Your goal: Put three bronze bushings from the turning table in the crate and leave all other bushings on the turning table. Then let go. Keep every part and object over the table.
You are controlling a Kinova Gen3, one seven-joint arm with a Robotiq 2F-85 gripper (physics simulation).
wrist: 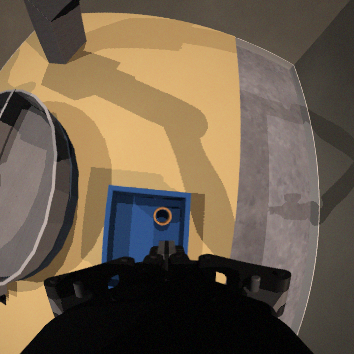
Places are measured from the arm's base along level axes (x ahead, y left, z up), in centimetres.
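Pixels of known places: gripper, fingertip midpoint: [166, 250].
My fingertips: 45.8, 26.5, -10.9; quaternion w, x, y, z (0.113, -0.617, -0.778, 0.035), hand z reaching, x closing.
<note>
For each thing: its middle in the pictures, then the offset to it from my fingertips, as dx, dy, dz. "spot": a spot on its surface instead. Level surfaces: height alone.
- blue crate at a spot on its surface: [149, 190] spot: -7.8, -2.7, -15.2
- turning table at a spot on its surface: [52, 165] spot: -8.3, -22.1, -14.9
- yellow table top at its surface level: dz -20.2
A bronze bushing [162, 216] stands upright in the blue crate [149, 190], near its far right part, with its round opening facing up. My gripper [166, 250] is shut with nothing between its fingertips. It is above the crate, and its body hides the crate's near part. The turning table [52, 165] shows in part at the left edge as a round grey disc with a raised light rim and a dark side. No bushing can be made out on the part of it that shows.
A dark grey post [62, 40] stands at the top left. The yellow table top [150, 75] carries the arm's shadow. A grey strip [280, 165] runs along the right, ending at the table's edge, with dark floor beyond.
</note>
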